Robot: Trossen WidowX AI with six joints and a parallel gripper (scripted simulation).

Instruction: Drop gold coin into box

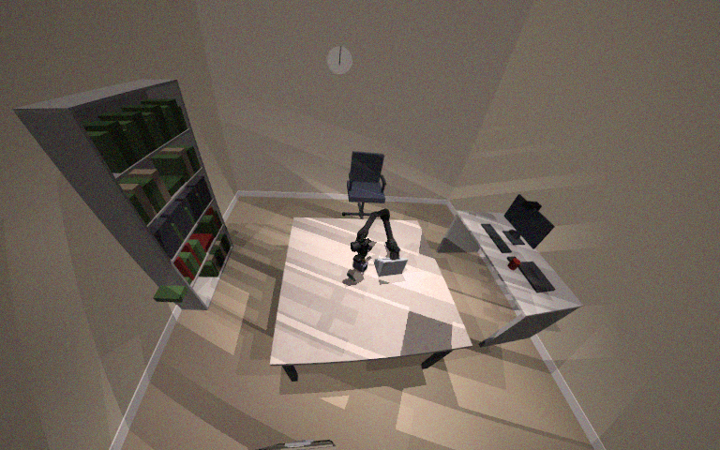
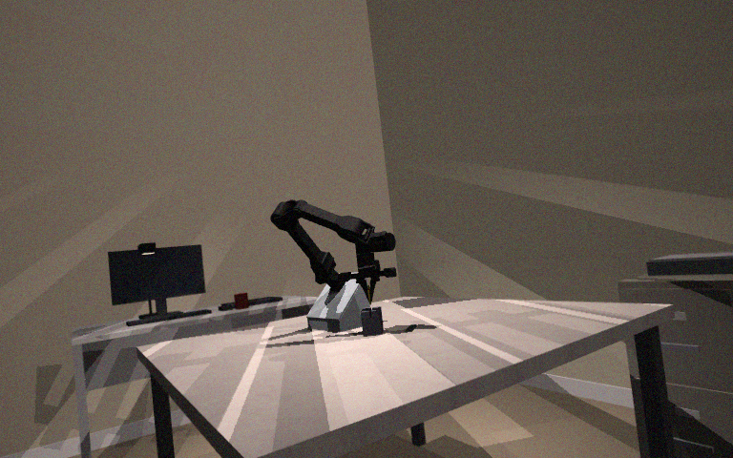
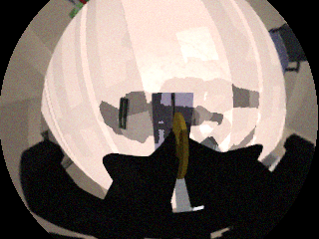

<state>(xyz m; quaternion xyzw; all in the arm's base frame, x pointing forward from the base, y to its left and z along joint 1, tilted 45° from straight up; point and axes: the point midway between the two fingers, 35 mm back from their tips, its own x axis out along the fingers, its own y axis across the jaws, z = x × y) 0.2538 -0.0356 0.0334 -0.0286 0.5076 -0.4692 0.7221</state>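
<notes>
Right now the gold coin is 20 mm above my gripper tip.
</notes>
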